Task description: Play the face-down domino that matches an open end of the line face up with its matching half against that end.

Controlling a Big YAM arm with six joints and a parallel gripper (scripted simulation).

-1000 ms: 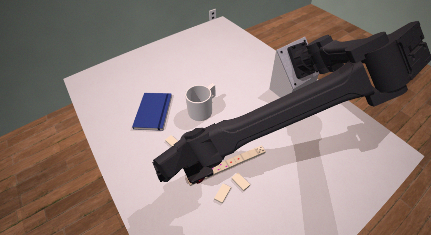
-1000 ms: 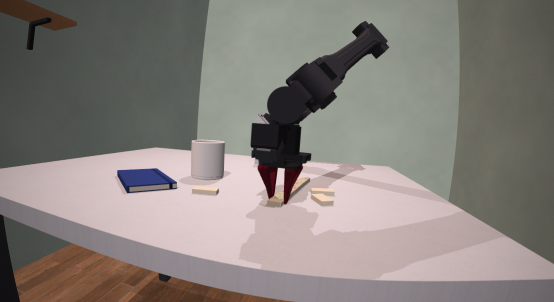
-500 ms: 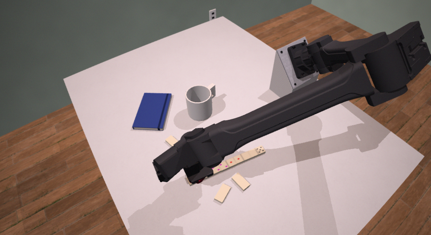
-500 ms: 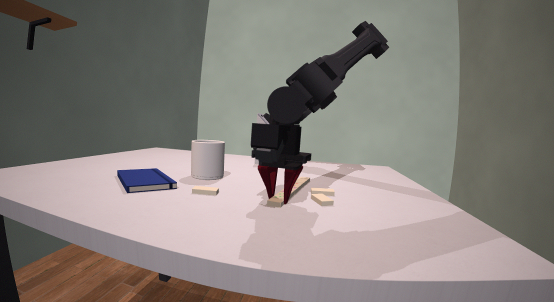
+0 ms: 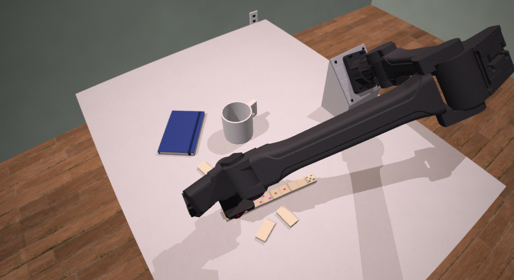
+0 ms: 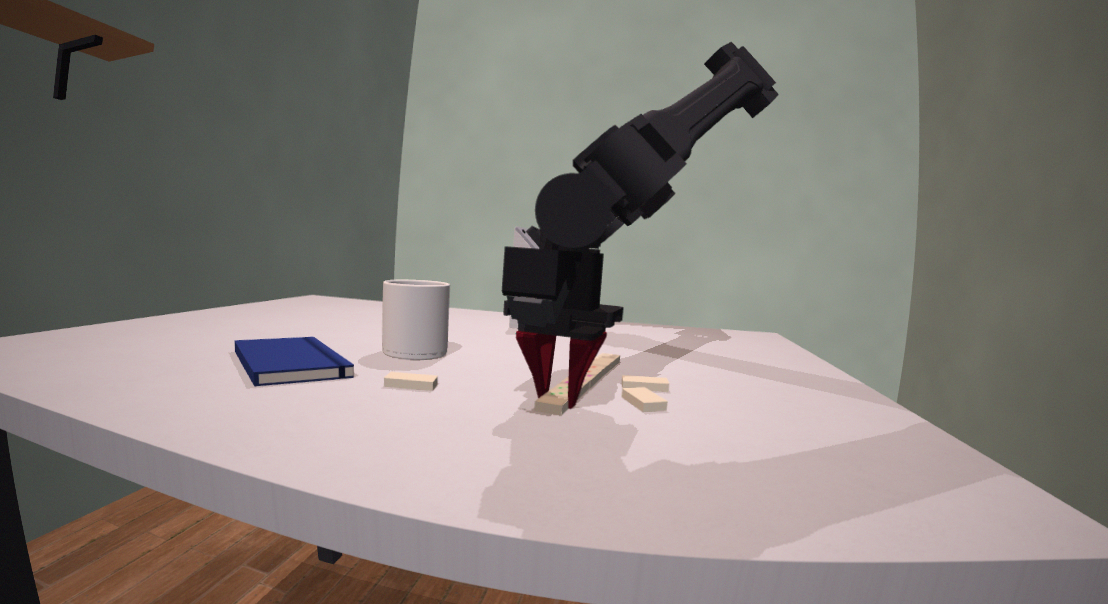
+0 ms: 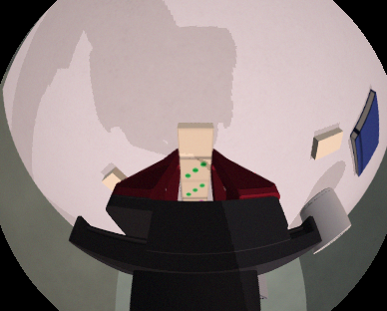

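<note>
Now: hand right at the domino. The rest, counted from my hand: white mug (14 cm behind, 23 cm to the right, 3 cm above); blue notebook (1 cm ahead, 33 cm to the right).
</note>
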